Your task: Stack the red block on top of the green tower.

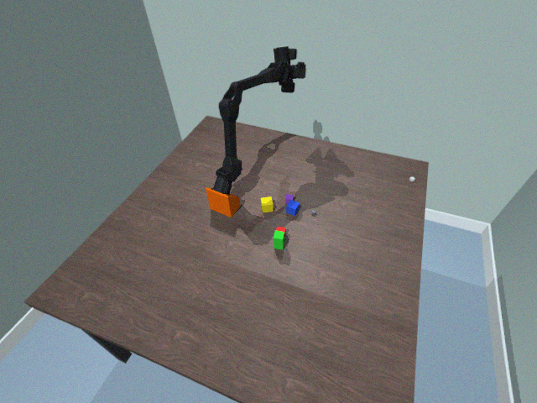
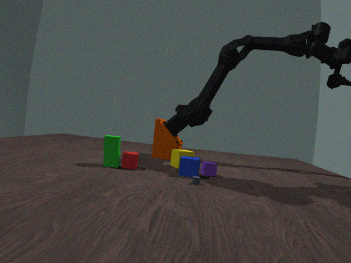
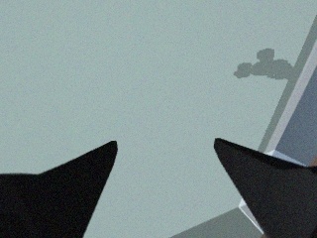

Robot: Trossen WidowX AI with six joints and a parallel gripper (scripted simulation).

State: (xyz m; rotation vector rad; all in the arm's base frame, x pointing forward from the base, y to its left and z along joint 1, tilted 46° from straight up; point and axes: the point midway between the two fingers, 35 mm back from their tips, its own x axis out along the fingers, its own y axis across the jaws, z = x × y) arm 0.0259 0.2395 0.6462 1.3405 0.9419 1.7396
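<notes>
Now: gripper tip 69 cm to the left of the red block, 35 cm above it and 29 cm short of it. Also, from my gripper tip: purple block 49 cm to the right, 35 cm below, 23 cm ahead; yellow block 58 cm to the right, 34 cm below, 16 cm ahead; blue block 54 cm to the right, 34 cm below, 27 cm ahead.
</notes>
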